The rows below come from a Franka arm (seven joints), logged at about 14 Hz.
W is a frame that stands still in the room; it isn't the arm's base.
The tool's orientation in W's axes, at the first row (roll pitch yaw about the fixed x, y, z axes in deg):
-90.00, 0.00, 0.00
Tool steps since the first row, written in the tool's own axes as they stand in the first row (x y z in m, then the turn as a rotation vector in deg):
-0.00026, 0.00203, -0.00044, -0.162, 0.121, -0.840
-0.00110, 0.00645, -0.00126, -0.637, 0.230, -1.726
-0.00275, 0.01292, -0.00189, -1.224, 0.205, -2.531
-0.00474, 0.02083, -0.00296, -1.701, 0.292, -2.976
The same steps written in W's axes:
-0.00026, -0.00044, -0.00203, -0.162, -0.840, -0.121
-0.00110, -0.00126, -0.00645, -0.637, -1.726, -0.230
-0.00275, -0.00189, -0.01292, -1.224, -2.531, -0.205
-0.00474, -0.00296, -0.02083, -1.701, -2.976, -0.292

